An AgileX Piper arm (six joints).
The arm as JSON. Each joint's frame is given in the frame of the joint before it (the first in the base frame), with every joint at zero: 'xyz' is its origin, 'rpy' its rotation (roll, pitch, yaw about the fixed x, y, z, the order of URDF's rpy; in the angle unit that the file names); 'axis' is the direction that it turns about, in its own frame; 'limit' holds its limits. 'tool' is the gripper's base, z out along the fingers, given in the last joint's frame.
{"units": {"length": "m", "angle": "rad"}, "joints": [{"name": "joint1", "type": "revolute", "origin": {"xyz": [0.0, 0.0, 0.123], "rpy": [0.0, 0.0, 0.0]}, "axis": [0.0, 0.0, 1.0], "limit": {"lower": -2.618, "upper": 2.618}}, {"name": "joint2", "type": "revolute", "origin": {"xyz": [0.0, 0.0, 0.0], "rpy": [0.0, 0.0, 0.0]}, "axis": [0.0, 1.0, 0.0], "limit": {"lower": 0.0, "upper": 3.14}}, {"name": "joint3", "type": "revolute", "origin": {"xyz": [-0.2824, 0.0, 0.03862], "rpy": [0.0, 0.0, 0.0]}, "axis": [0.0, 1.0, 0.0], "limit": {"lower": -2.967, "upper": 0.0}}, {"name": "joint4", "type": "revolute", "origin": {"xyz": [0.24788, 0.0, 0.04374], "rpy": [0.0, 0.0, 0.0]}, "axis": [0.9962, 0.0, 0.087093], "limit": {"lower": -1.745, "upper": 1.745}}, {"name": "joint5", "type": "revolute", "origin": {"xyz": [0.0, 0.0, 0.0], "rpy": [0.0, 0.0, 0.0]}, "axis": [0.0, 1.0, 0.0], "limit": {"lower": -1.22, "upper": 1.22}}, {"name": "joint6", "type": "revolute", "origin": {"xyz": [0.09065, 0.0, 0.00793], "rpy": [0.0, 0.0, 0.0]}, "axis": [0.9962, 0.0, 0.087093], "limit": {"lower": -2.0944, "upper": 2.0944}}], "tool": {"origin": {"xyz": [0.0, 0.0, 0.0], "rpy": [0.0, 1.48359, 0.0]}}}
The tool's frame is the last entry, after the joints.
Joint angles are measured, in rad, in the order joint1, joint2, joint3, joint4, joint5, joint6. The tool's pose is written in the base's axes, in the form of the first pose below.
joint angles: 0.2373 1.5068 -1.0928 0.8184 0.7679 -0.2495
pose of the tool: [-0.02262, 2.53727, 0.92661, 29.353, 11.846, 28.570]
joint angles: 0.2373 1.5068 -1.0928 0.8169 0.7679 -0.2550
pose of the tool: [-0.03076, 2.53641, 0.92285, 29.352, 11.840, 28.563]
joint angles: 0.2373 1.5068 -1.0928 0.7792 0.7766 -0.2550
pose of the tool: [-0.06497, 2.55393, 0.88584, 29.265, 11.688, 28.381]
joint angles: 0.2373 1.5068 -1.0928 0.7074 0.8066 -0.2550
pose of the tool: [-0.13610, 2.59654, 0.81994, 28.994, 11.404, 28.012]
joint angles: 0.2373 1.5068 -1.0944 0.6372 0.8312 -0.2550
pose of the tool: [-0.20222, 2.63107, 0.75046, 28.799, 11.080, 27.722]
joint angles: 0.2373 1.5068 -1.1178 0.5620 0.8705 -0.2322
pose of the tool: [-0.25160, 2.66194, 0.68511, 28.766, 10.772, 28.011]
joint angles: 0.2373 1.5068 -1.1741 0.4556 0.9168 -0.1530
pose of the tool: [-0.24934, 2.68524, 0.59485, 29.092, 10.305, 29.132]
